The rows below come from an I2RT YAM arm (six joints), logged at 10 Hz.
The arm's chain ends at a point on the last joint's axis. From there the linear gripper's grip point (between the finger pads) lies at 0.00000 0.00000 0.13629 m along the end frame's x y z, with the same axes.
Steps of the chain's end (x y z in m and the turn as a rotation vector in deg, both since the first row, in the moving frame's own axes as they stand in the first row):
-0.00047, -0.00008, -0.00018, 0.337, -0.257, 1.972
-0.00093, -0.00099, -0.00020, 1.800, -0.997, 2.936
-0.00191, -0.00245, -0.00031, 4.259, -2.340, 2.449
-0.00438, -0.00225, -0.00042, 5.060, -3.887, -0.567
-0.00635, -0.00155, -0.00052, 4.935, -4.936, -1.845
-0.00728, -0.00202, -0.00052, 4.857, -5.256, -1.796
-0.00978, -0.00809, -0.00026, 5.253, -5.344, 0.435
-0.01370, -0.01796, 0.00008, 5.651, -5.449, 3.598
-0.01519, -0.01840, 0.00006, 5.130, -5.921, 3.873
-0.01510, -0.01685, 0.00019, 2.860, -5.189, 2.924
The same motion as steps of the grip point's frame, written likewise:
-0.00107, -0.00089, -0.00018, 0.337, -0.257, 1.972
-0.00319, -0.00533, -0.00029, 1.800, -0.997, 2.936
-0.00725, -0.01268, -0.00080, 4.259, -2.340, 2.449
-0.01367, -0.01422, -0.00126, 5.060, -3.887, -0.567
-0.01825, -0.01307, -0.00153, 4.935, -4.936, -1.845
-0.01993, -0.01335, -0.00158, 4.857, -5.256, -1.796
-0.02241, -0.02060, -0.00142, 5.253, -5.344, 0.435
-0.02619, -0.03176, -0.00120, 5.651, -5.449, 3.598
-0.02881, -0.03103, -0.00121, 5.130, -5.921, 3.873
-0.02724, -0.02395, -0.00054, 2.860, -5.189, 2.924

